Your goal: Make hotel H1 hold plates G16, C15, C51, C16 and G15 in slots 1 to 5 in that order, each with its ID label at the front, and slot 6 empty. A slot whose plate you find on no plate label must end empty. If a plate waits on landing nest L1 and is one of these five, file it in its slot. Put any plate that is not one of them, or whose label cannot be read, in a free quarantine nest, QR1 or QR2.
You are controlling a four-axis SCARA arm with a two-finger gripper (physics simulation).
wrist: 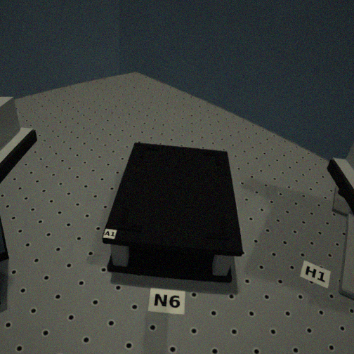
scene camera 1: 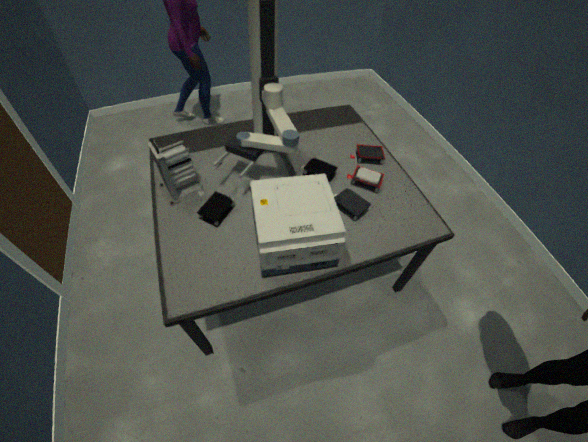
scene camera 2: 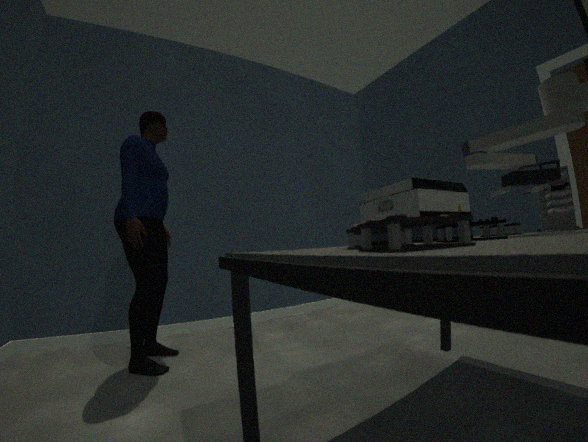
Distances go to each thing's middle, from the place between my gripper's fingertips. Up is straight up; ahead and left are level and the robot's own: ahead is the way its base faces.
The red-edged nest (scene camera 2: 410,221) is 7 cm behind my hand, 89 cm to the left of it and 13 cm below it.
